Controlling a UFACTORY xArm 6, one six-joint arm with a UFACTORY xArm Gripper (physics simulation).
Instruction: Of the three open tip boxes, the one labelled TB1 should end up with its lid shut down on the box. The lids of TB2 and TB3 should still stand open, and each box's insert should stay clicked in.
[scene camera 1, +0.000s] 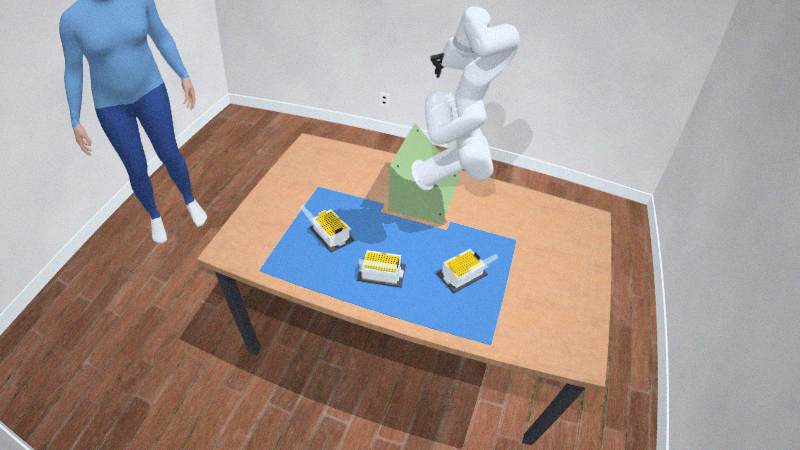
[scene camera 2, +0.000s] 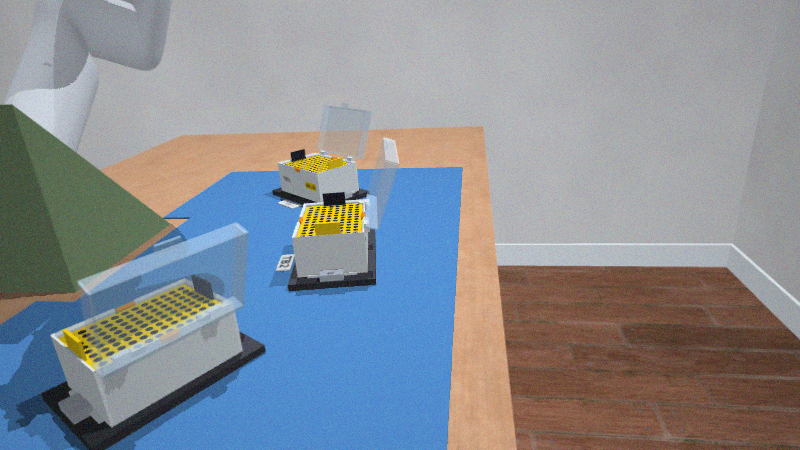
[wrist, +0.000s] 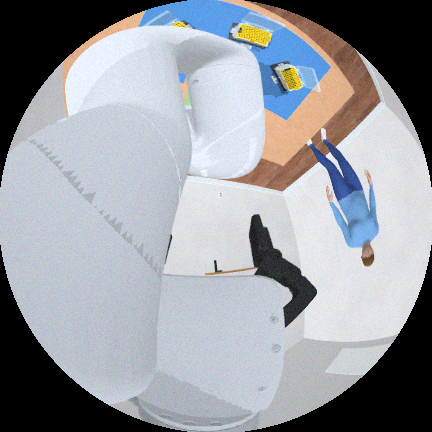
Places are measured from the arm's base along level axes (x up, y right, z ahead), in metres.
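Pixels of known places: gripper, fingertip midpoint: (scene camera 1: 451, 76) (wrist: 207, 225); arm's base, link origin: (scene camera 1: 422, 175) (scene camera 2: 25, 171).
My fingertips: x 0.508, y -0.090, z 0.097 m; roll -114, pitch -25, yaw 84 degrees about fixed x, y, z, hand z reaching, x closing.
Ahead of a thing's pixels: the offset from my fingertips to its top centre. "spot": to the spot under its first point. Level surfaces: height alone.
Three white tip boxes stand apart, each with a clear lid standing open and a yellow insert that looks seated. The middle box (scene camera 1: 380, 275) (scene camera 2: 330, 255) (wrist: 254, 36) has a tag reading TB2; its lid @[spot: dx -0.503, dy +0.130, dz +0.406 m] (scene camera 2: 386, 173) leans toward the table's front. The box on scene camera 1's left (scene camera 1: 335, 237) (scene camera 2: 173, 358) (wrist: 291, 78) is nearest in scene camera 2; its tag is hidden there. The right box (scene camera 1: 467, 274) (scene camera 2: 338, 183) has an unreadable tag @[spot: dx -0.632, dy -0.121, dz +0.179 m] (scene camera 2: 289, 204). Which one is TB1 I cannot tell. My gripper (scene camera 1: 437, 68) is open and empty, high behind the boxes; the arm partly hides it in the wrist view.
The boxes stand on black bases on a blue mat @[dx -0.634 m] (scene camera 1: 447, 319) (scene camera 2: 413, 363). A green pedestal (scene camera 1: 416, 195) (scene camera 2: 44, 223) carries the arm at the table's @[dx -0.637 m] (scene camera 1: 559, 279) (scene camera 2: 478, 347) back. A person (scene camera 1: 123, 61) (wrist: 361, 215) stands beyond the table's left end. Walls are behind the arm.
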